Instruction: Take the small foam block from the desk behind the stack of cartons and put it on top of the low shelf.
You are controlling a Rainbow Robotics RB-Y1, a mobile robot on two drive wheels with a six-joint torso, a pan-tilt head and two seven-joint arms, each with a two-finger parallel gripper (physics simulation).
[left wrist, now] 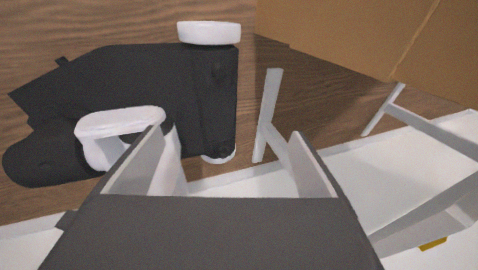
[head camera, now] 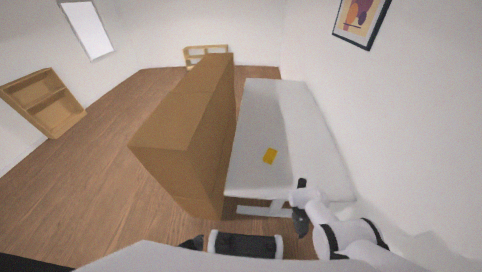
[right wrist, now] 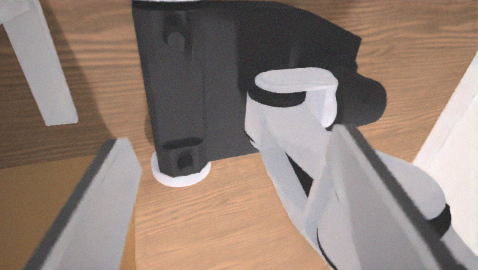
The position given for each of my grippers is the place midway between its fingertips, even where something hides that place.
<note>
I see my left gripper (left wrist: 227,137), my right gripper (right wrist: 232,147), a stack of brown cartons (head camera: 185,144) and a white desk (head camera: 281,114).
The stack of brown cartons also shows in the left wrist view (left wrist: 423,51).
</note>
